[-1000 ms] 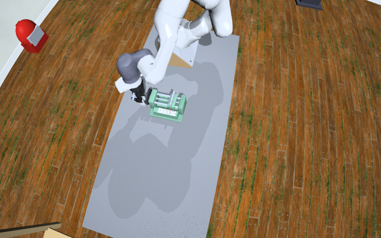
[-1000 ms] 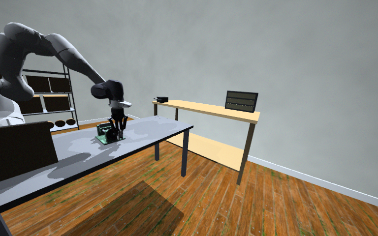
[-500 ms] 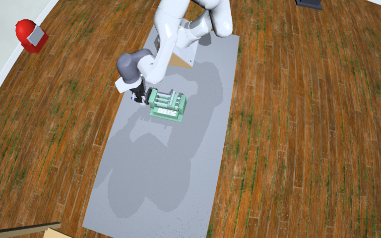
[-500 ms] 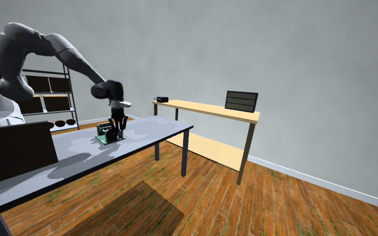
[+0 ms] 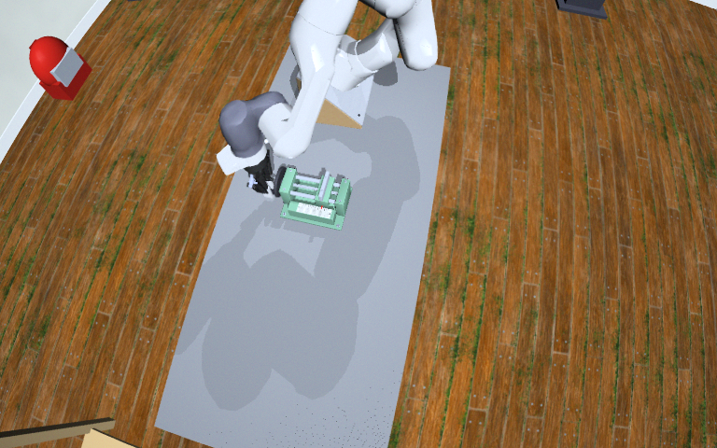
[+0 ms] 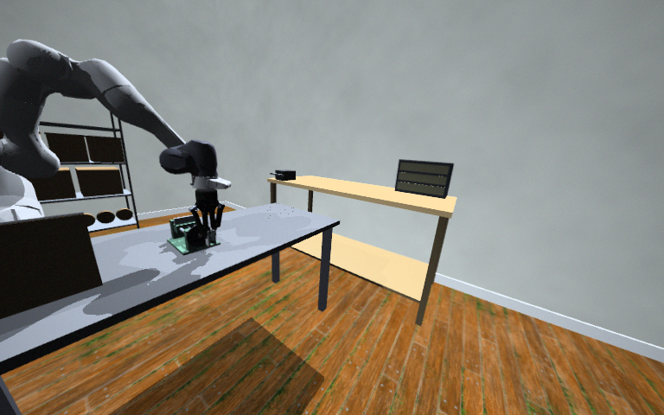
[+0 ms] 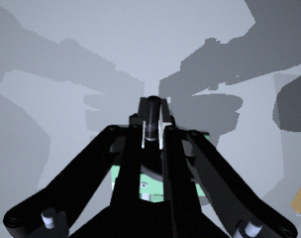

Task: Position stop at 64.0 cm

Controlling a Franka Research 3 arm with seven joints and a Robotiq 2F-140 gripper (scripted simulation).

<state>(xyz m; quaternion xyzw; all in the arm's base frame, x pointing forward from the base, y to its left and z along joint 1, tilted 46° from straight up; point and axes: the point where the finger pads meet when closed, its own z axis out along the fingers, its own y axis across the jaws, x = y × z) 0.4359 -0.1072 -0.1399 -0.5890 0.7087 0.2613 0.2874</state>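
My gripper is now 20 mm to the right of the dark handwheel and 10 mm above it. Also, from my hand: stop carriage: 10 mm ahead, 180 mm to the left, 20 mm above.
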